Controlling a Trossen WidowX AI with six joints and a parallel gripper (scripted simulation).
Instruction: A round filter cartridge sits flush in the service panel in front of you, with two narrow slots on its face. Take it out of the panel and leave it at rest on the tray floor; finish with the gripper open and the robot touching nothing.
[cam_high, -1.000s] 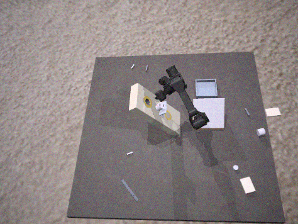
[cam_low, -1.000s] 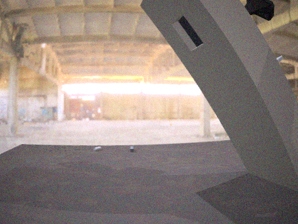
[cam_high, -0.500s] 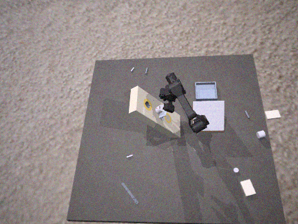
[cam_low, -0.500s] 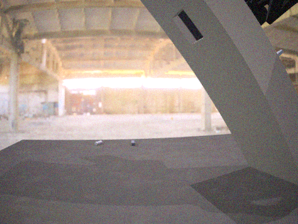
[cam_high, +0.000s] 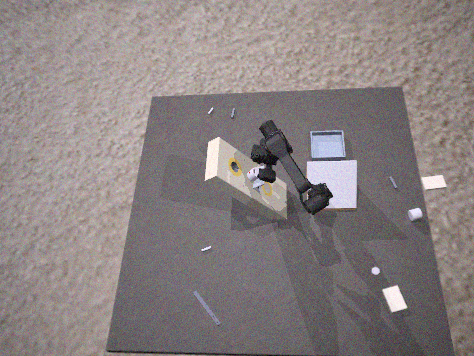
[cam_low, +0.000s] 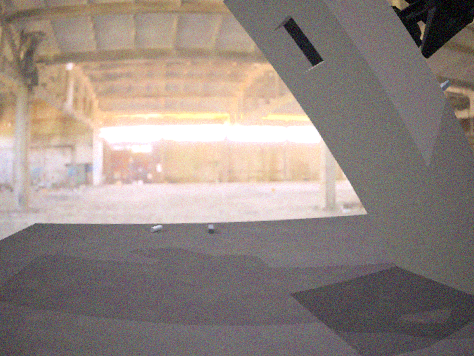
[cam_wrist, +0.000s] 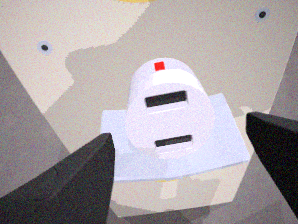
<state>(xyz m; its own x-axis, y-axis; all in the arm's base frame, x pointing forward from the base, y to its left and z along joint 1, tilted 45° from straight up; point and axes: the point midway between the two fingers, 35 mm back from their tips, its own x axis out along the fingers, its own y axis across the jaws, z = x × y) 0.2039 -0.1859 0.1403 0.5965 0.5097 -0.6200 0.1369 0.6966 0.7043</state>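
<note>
My gripper tip is 2 cm above the round filter cartridge and 1 cm short of it. The rest, counted from my gripper tip: glass-walled tray: 34 cm behind, 24 cm to the right, 24 cm below.
</note>
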